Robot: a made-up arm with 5 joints.
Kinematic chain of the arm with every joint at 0, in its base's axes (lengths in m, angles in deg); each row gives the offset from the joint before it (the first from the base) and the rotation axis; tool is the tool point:
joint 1: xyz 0 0 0.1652 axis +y
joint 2: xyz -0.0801 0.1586 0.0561 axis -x
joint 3: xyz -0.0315 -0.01 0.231 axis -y
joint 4: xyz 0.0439 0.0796 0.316 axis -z
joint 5: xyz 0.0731 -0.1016 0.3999 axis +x
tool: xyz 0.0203 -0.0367 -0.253
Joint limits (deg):
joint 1: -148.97..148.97
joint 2: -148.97..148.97
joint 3: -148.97..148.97
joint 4: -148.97..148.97
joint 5: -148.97..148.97
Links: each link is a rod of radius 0.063 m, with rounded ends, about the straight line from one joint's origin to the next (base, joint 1, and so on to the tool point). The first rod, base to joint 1, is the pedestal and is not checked.
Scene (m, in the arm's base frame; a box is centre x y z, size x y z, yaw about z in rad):
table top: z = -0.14
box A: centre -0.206 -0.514 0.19 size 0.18 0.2 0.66 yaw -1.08
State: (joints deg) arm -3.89 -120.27 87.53 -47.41 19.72
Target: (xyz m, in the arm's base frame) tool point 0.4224 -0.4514 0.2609
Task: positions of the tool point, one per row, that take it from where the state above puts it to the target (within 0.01 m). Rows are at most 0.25 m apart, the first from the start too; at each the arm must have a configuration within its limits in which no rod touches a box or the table.
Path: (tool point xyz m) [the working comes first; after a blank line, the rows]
Joints at the target: 61.03 -65.26 0.85 -62.04 -7.69
Straight joint move there: touches box A.

1: -0.5647 -0.2788 0.1951
2: -0.5585 -0.3094 0.3469
3: -0.5411 -0.3037 0.5274
4: -0.5097 -0.2407 0.7188
5: -0.4688 -0.1111 0.8905
6: -0.3808 -0.2765 0.8644
7: -0.2904 -0.4134 0.7921
8: -0.2061 -0.5140 0.6873
9: 0.0162 -0.5331 0.6658
10: 0.2073 -0.5271 0.5736
11: 0.3462 -0.4987 0.4307
12: 0.4224 -0.4514 0.2609

